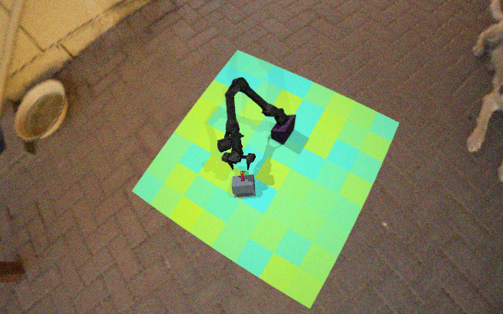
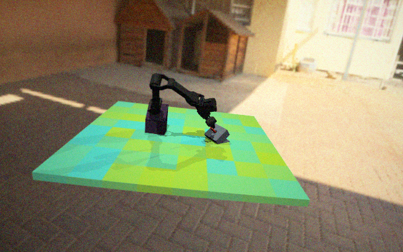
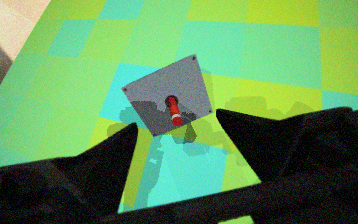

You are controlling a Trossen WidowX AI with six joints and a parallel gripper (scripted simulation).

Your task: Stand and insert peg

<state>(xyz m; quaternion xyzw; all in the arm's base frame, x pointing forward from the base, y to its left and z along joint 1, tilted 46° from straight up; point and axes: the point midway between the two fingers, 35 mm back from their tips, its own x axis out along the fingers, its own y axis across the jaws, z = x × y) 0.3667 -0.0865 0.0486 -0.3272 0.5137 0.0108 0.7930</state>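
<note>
The red peg is 10 mm ahead of my gripper tip, 10 mm to the left of it and 40 mm below it. Round my gripper tip: grey sloped panel (50 mm ahead, 40 mm to the left, 80 mm below).
</note>
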